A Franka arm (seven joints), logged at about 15 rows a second.
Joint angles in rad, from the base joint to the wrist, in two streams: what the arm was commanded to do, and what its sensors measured. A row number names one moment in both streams.
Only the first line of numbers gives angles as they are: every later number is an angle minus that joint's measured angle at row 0.
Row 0, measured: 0.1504, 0.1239, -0.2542, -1.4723, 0.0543, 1.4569, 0.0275
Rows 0 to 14, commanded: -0.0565, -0.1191, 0.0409, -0.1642, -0.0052, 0.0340, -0.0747; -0.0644, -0.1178, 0.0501, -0.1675, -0.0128, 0.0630, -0.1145; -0.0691, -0.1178, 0.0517, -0.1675, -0.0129, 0.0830, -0.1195; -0.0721, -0.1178, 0.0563, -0.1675, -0.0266, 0.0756, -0.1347; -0.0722, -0.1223, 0.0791, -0.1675, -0.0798, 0.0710, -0.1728; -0.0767, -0.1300, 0.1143, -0.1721, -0.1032, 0.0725, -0.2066; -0.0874, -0.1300, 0.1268, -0.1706, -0.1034, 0.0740, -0.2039; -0.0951, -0.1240, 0.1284, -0.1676, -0.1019, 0.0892, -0.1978; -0.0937, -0.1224, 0.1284, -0.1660, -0.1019, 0.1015, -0.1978; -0.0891, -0.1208, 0.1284, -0.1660, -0.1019, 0.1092, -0.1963; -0.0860, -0.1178, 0.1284, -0.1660, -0.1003, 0.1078, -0.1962; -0.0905, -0.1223, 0.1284, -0.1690, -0.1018, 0.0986, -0.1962; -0.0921, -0.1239, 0.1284, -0.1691, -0.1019, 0.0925, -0.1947; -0.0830, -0.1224, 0.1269, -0.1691, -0.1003, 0.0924, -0.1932; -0.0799, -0.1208, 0.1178, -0.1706, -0.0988, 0.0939, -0.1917
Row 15, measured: -0.0704, -0.0965, 0.1112, -0.1340, -0.0890, 0.0778, -0.1792
